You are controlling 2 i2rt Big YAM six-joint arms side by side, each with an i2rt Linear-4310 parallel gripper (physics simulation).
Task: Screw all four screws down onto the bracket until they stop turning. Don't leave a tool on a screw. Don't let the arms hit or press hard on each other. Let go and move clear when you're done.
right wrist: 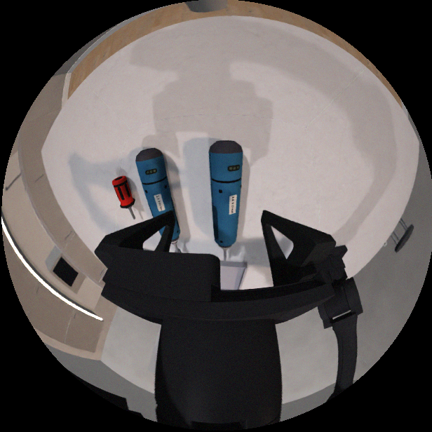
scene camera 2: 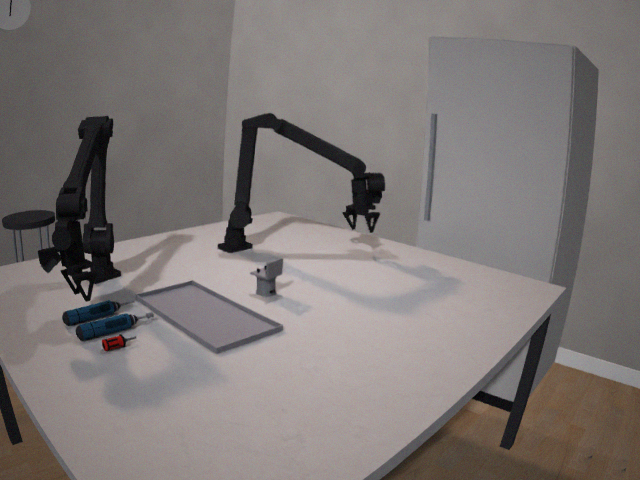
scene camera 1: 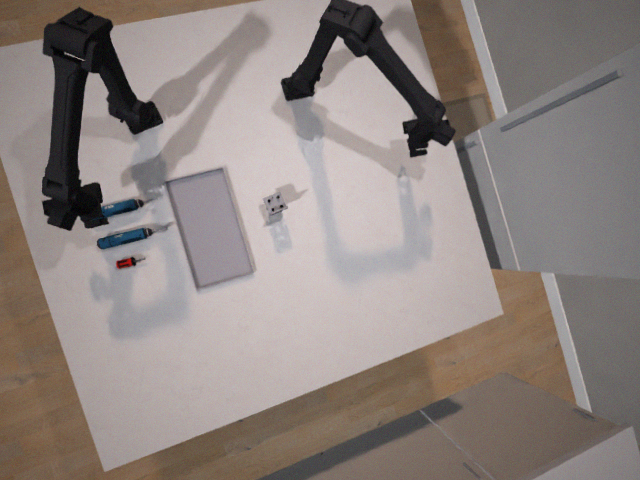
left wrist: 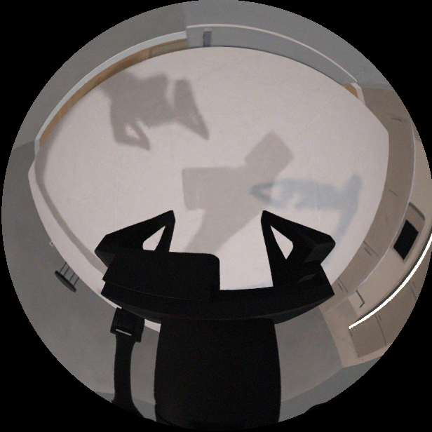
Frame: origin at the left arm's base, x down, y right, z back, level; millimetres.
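Seen in the pictures: left gripper, fingertip midpoint: (scene camera 2: 362,231) (scene camera 1: 408,145); right gripper, fingertip midpoint: (scene camera 2: 82,297) (scene camera 1: 103,210); left arm's base at its link origin: (scene camera 2: 234,248) (scene camera 1: 297,88); right arm's base at its link origin: (scene camera 2: 102,276) (scene camera 1: 143,118).
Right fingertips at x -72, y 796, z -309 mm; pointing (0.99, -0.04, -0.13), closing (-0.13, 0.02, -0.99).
Offsets run from my right fingertips to a thing's top centre.
The pale grey bracket (scene camera 1: 274,203) (scene camera 2: 266,285) stands upright on the table, right of the tray, with four dark screw heads on its top in scene camera 1. Two blue power screwdrivers lie side by side: the upper one @[dx +31, dy -52, dz +4 mm] (scene camera 1: 121,207) (scene camera 2: 92,313) (right wrist: 226,195) and the middle one @[dx +31, dy -54, dz -104 mm] (scene camera 1: 124,238) (scene camera 2: 107,326) (right wrist: 157,195). A short red screwdriver @[dx +43, dy -23, dz -192 mm] (scene camera 1: 125,262) (scene camera 2: 113,342) (right wrist: 123,191) lies beside them. My right gripper (scene camera 1: 97,215) (scene camera 2: 86,296) (right wrist: 217,214) is open and empty, above the upper blue driver. My left gripper (scene camera 1: 417,150) (scene camera 2: 361,227) (left wrist: 217,214) is open and empty, above the table's right side.
A shallow grey tray @[dx +56, dy -318, dz -146 mm] (scene camera 1: 209,232) (scene camera 2: 206,315) (right wrist: 232,274) lies empty between the tools and the bracket. Both blue drivers' bits point towards it. A fridge (scene camera 2: 496,155) stands beyond the table's right edge. The two arms are well apart.
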